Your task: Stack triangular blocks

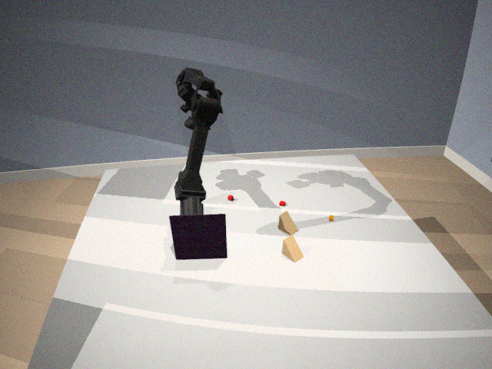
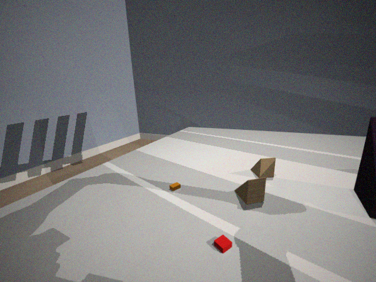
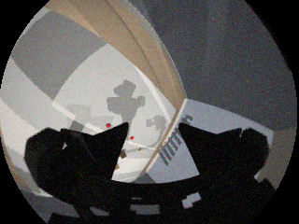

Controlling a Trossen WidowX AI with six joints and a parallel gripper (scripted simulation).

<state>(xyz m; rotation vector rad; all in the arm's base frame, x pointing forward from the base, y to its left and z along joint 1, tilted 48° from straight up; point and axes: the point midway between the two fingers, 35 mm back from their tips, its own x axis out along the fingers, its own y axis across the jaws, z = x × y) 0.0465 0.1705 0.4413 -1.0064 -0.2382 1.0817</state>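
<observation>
My gripper tip is now 260 mm short of the tan triangular block, 320 mm to the left of it and 270 mm above it. Round my gripper tip: small orange cube 440 mm ahead, 280 mm to the right, 280 mm below; small red cube 60 mm ahead, 140 mm to the right, 280 mm below.
</observation>
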